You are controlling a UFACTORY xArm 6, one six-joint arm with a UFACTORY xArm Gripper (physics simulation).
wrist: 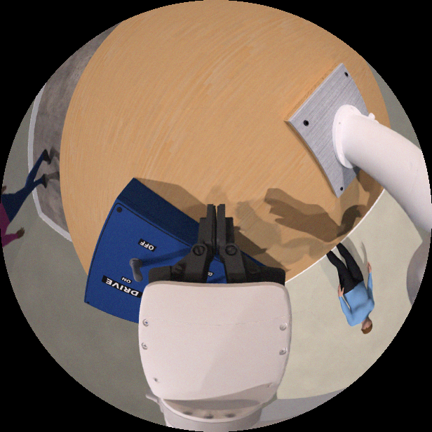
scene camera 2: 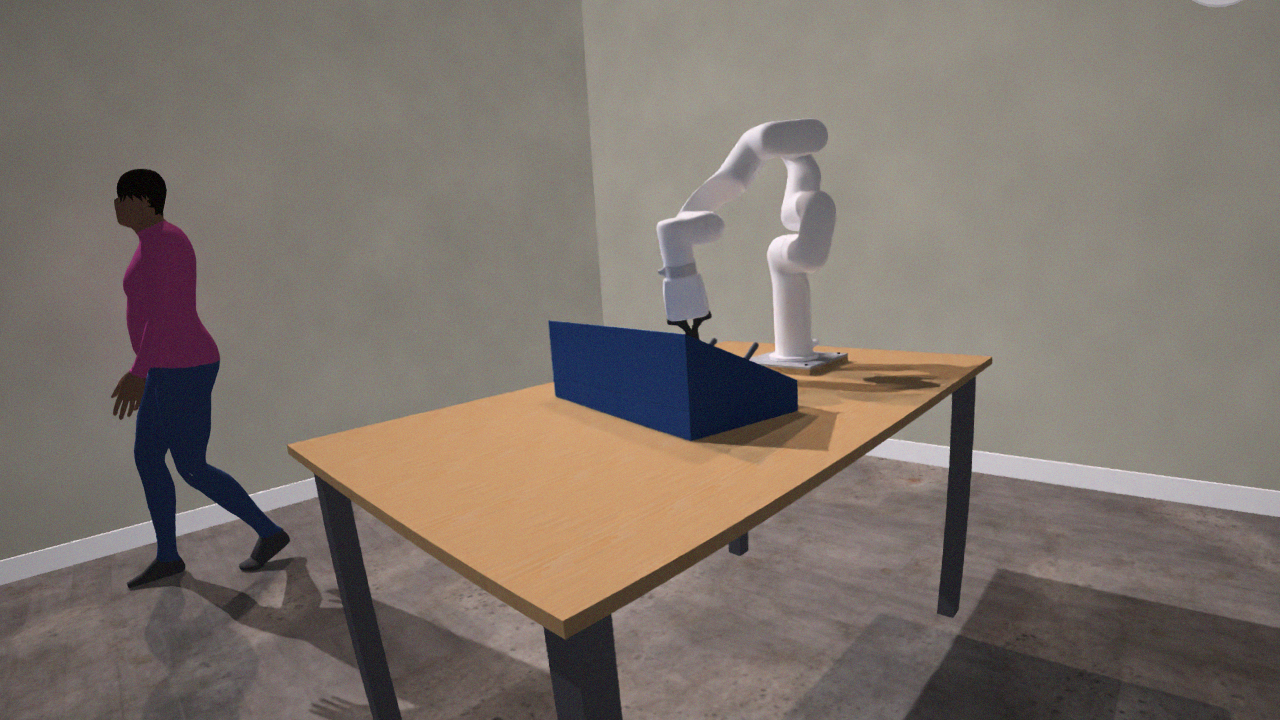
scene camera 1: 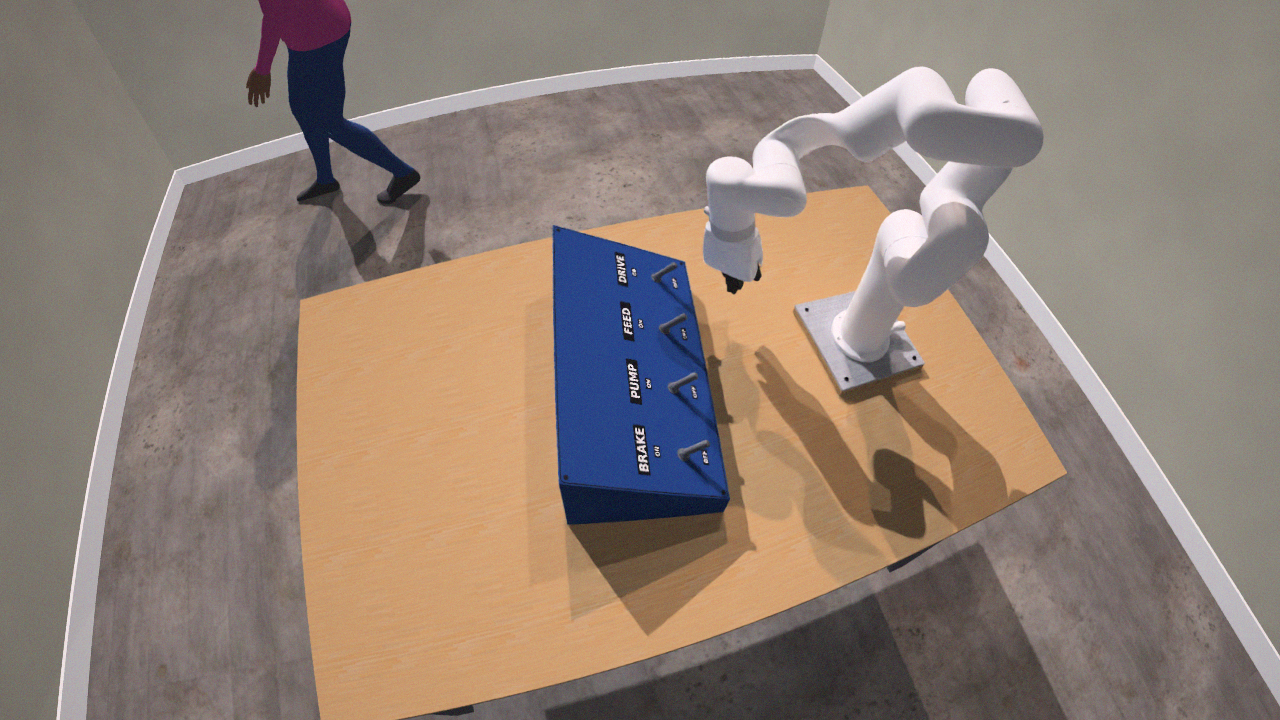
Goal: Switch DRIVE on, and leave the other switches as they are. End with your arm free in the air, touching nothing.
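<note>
The blue switch panel stands on the table. The DRIVE lever leans towards its OFF label. The FEED lever, PUMP lever and BRAKE lever also lean towards OFF. My gripper is shut with nothing between its fingers. It hangs in the air just beyond the panel's low OFF-side edge, near the DRIVE end, apart from the DRIVE lever. In scene camera 2, the panel hides the lowest part of the fingertips. In the wrist view, the gripper covers part of the panel.
The arm's metal base plate is bolted to the wooden table, on the panel's OFF side. A person in a pink top stands on the floor beyond the table. A person in blue shows in the wrist view.
</note>
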